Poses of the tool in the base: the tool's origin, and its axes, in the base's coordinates. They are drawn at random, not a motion.
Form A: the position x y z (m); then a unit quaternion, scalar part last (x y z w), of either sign.
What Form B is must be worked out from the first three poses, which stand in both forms.
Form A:
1: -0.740 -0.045 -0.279 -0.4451 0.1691 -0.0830 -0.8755
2: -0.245 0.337 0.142 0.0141 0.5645 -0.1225 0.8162
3: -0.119 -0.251 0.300 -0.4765 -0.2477 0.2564 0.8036
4: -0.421 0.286 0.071 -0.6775 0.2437 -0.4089 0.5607
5: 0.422 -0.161 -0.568 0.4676 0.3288 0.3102 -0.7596
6: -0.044 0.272 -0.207 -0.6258 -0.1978 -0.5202 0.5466
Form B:
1: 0.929 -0.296 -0.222 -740; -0.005 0.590 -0.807 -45; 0.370 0.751 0.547 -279; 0 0 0 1
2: 0.333 0.216 0.918 -245; -0.184 0.970 -0.161 337; -0.925 -0.115 0.362 142; 0 0 0 1
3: 0.746 -0.176 -0.643 -119; 0.648 0.414 0.639 -251; 0.154 -0.893 0.423 300; 0 0 0 1
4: 0.547 0.128 0.827 -421; -0.789 -0.252 0.560 286; 0.281 -0.959 -0.037 71; 0 0 0 1
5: 0.591 0.779 -0.209 422; -0.164 0.370 0.914 -161; 0.790 -0.506 0.346 -568; 0 0 0 1
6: 0.381 0.816 0.435 -44; -0.321 -0.324 0.890 272; 0.867 -0.478 0.139 -207; 0 0 0 1
